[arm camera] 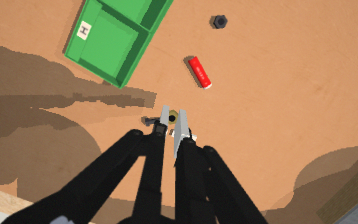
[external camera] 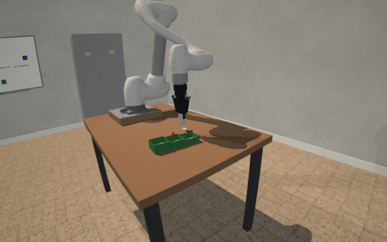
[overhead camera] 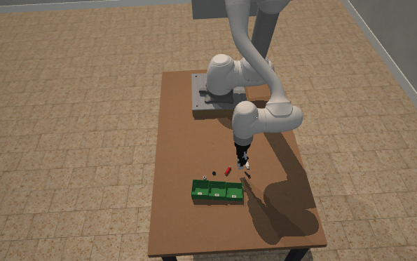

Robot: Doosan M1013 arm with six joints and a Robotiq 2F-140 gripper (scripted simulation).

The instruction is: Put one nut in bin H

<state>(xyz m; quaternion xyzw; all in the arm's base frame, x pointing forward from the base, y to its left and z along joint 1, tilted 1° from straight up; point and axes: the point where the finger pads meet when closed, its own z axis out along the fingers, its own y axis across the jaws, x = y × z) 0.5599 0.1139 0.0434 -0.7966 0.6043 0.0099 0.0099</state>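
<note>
The brass-coloured nut lies 3 cm below my hand. Round my hand: red cylinder (1 cm behind, 6 cm to the right, 9 cm below); then white USB stick (5 cm behind, 4 cm to the left, 9 cm below); then black bolt (1 cm ahead, 4 cm to the left, 9 cm below).
</note>
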